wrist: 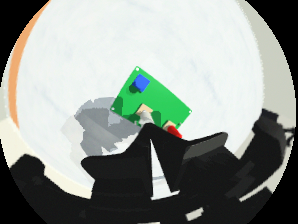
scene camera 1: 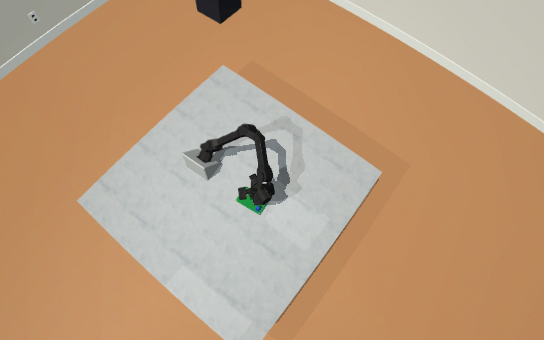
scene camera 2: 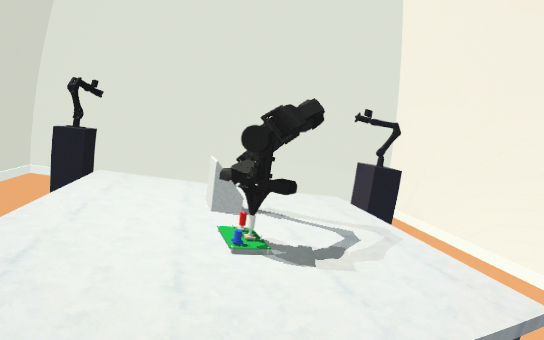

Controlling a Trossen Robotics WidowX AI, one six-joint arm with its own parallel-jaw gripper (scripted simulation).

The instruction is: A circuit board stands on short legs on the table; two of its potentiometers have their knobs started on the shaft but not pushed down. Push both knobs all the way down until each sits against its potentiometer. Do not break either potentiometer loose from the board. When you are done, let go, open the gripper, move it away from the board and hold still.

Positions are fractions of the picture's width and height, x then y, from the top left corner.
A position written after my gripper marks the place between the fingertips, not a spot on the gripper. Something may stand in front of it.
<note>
In view: my gripper (scene camera 2: 0.46, 0.63).
My gripper also shows in the wrist view (wrist: 0.50, 0.56).
</note>
